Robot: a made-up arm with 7 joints. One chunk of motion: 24 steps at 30 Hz.
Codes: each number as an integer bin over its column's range. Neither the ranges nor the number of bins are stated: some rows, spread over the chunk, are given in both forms.
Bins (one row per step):
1: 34 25 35 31 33 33
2: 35 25 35 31 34 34
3: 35 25 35 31 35 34
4: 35 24 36 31 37 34
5: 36 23 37 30 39 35
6: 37 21 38 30 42 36
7: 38 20 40 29 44 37
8: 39 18 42 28 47 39
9: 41 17 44 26 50 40
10: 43 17 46 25 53 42
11: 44 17 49 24 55 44
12: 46 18 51 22 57 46
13: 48 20 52 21 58 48
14: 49 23 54 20 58 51
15: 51 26 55 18 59 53
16: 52 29 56 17 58 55
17: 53 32 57 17 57 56
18: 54 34 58 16 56 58
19: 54 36 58 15 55 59
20: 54 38 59 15 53 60
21: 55 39 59 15 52 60
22: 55 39 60 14 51 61
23: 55 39 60 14 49 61
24: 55 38 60 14 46 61
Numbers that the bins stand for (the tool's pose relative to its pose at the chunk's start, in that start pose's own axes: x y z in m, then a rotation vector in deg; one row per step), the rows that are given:
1: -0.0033 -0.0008 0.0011 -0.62 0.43 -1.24
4: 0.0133 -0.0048 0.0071 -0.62 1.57 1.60
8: 0.0800 -0.0286 0.0433 -7.33 4.43 15.81
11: 0.1633 -0.0325 0.0856 -16.29 6.71 30.02
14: 0.2467 -0.0087 0.1157 -25.24 7.57 49.90
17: 0.3133 0.0270 0.1338 -31.95 7.29 64.11
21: 0.3467 0.0548 0.1459 -36.43 5.86 75.48
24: 0.3467 0.0508 0.1519 -38.67 4.14 78.32
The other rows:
2: 0.0133 -0.0008 0.0011 -0.62 0.71 1.60
3: 0.0133 -0.0008 0.0011 -0.62 1.00 1.60
5: 0.0300 -0.0087 0.0132 -2.86 2.14 4.44
6: 0.0467 -0.0167 0.0192 -2.86 3.00 7.29
7: 0.0633 -0.0206 0.0313 -5.10 3.57 10.13
9: 0.1133 -0.0325 0.0554 -11.81 5.29 18.65
10: 0.1467 -0.0325 0.0675 -14.05 6.14 24.33
12: 0.1967 -0.0286 0.0976 -20.76 7.29 35.70
13: 0.2300 -0.0206 0.1037 -23.00 7.57 41.38
15: 0.2800 0.0032 0.1217 -29.71 7.86 55.59
16: 0.2967 0.0151 0.1278 -31.95 7.57 61.27
18: 0.3300 0.0349 0.1398 -34.19 7.00 69.79
19: 0.3300 0.0429 0.1398 -36.43 6.71 72.63
20: 0.3300 0.0508 0.1459 -36.43 6.14 75.48
22: 0.3467 0.0548 0.1519 -38.67 5.57 78.32
23: 0.3467 0.0548 0.1519 -38.67 5.00 78.32

